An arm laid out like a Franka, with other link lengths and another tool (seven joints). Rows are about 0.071 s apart.
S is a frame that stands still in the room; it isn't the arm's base.
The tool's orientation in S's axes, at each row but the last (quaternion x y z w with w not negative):
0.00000 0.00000 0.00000 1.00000
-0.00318 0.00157 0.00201 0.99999
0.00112 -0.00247 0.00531 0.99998
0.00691 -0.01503 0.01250 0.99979
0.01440 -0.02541 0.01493 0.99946
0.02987 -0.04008 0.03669 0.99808
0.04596 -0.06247 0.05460 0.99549
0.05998 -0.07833 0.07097 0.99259
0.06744 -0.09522 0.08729 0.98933
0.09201 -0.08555 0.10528 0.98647
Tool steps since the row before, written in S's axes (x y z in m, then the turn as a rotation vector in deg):
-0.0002 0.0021 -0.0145 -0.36 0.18 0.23
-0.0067 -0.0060 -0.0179 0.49 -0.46 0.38
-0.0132 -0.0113 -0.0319 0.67 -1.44 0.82
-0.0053 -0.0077 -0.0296 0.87 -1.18 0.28
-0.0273 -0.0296 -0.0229 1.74 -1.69 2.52
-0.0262 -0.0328 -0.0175 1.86 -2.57 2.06
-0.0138 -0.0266 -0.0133 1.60 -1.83 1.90
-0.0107 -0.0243 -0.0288 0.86 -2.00 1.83
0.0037 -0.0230 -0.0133 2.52 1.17 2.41
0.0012 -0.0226 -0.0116 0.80 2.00 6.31
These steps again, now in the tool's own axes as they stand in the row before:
-0.0002 0.0021 -0.0145 -0.36 0.18 0.23
-0.0067 -0.0059 -0.0180 0.49 -0.46 0.38
-0.0135 -0.0112 -0.0318 0.66 -1.45 0.82
-0.0064 -0.0080 -0.0293 0.85 -1.20 0.27
-0.0293 -0.0294 -0.0206 1.82 -1.67 2.48
-0.0298 -0.0317 -0.0133 1.84 -2.58 2.07
-0.0181 -0.0259 -0.0089 1.64 -1.83 1.87
-0.0184 -0.0254 -0.0235 0.88 -1.90 1.93
-0.0028 -0.0247 -0.0101 3.11 0.96 1.72
-0.0054 -0.0239 -0.0069 2.34 2.77 5.59

